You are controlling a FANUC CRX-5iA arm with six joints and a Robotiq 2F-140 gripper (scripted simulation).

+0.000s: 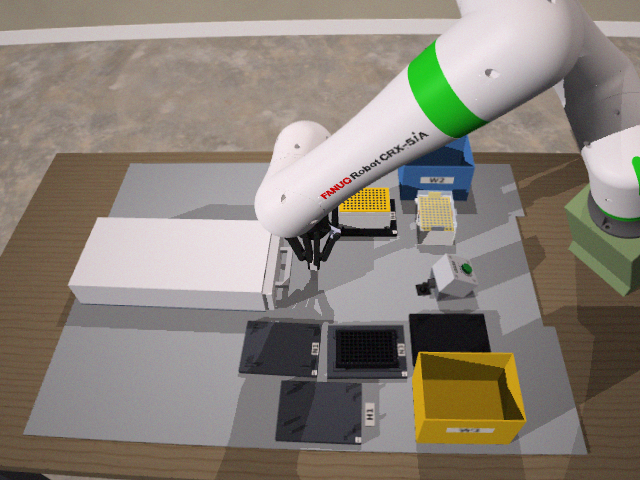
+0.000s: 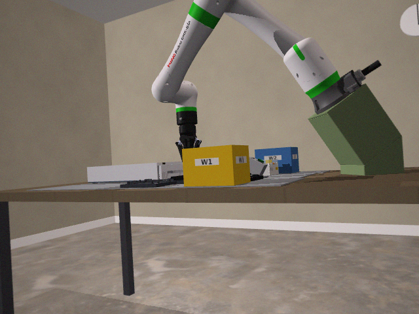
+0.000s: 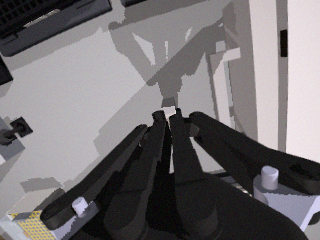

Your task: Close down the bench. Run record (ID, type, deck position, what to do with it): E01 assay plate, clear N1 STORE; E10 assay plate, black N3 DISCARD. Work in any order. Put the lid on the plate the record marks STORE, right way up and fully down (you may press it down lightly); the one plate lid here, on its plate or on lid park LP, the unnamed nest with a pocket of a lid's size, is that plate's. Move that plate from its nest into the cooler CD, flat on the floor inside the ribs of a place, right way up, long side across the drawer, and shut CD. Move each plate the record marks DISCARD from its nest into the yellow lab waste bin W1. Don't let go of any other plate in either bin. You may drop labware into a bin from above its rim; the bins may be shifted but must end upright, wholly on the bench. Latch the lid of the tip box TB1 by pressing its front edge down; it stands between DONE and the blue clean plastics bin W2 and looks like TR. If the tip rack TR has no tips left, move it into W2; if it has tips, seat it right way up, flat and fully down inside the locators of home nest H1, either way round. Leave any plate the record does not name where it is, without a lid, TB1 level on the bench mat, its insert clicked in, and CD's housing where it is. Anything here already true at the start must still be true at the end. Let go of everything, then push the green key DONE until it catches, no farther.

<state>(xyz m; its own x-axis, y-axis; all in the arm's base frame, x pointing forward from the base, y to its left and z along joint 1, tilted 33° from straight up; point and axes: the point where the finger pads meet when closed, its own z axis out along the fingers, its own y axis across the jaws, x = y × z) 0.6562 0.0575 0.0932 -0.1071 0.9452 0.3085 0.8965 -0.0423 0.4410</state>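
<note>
The black plate lies 170 mm to the left of my hand, 140 mm behind it and 20 mm below it. Round my hand: cooler drawer: 200 mm ahead, 20 mm to the left, 10 mm below; pale plate: 190 mm to the right, 90 mm ahead, 20 mm below; nest N1: 200 mm to the left, 40 mm ahead, 30 mm below.
</note>
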